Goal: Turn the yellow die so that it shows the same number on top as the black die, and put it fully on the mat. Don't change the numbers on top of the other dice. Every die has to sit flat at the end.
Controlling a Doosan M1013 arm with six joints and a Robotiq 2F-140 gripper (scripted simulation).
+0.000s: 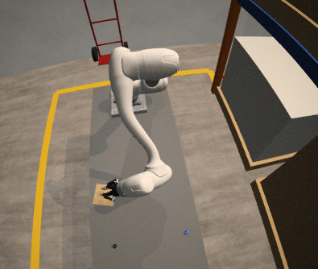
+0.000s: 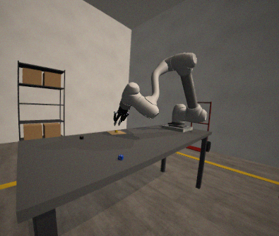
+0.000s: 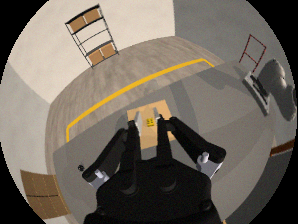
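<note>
My hand is 80 mm above the yellow die, 20 mm to the left of it and 10 mm past it. From my hand the other things lie so: blue die: 410 mm to the left, 370 mm ahead, 90 mm below; then tan mat: 100 mm below, 20 mm to the right, 10 mm behind; then black die: 330 mm ahead, 90 mm below, 30 mm to the right.
</note>
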